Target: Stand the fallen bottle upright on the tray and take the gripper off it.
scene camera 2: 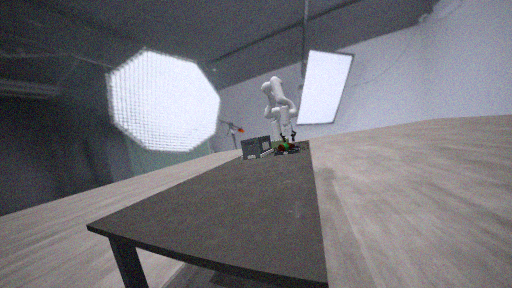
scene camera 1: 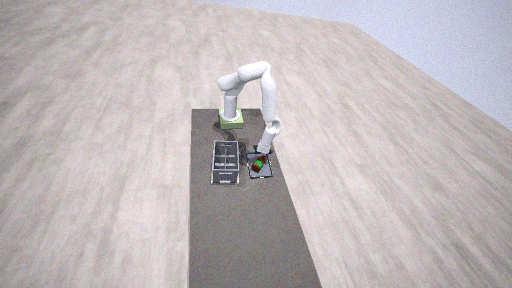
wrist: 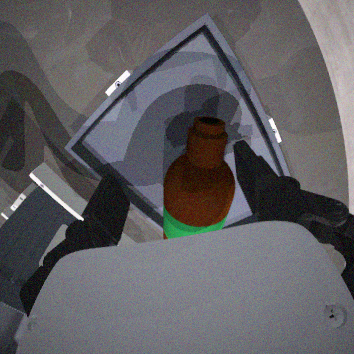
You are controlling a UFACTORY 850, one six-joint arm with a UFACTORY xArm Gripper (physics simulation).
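Observation:
A brown bottle with a green band lies on its side in the shallow grey tray. In the wrist view its neck points up the picture, and its base is hidden behind the gripper body. My gripper is open and empty, low over the neck end of the bottle. In the wrist view one finger is left of the bottle with a wide gap, and the other is close to its right side near the shoulder. Contact cannot be told.
A grey crate with compartments stands beside the tray, on the left in scene camera 1. The tray is near the right edge of the dark table. The arm's green base is at the far end.

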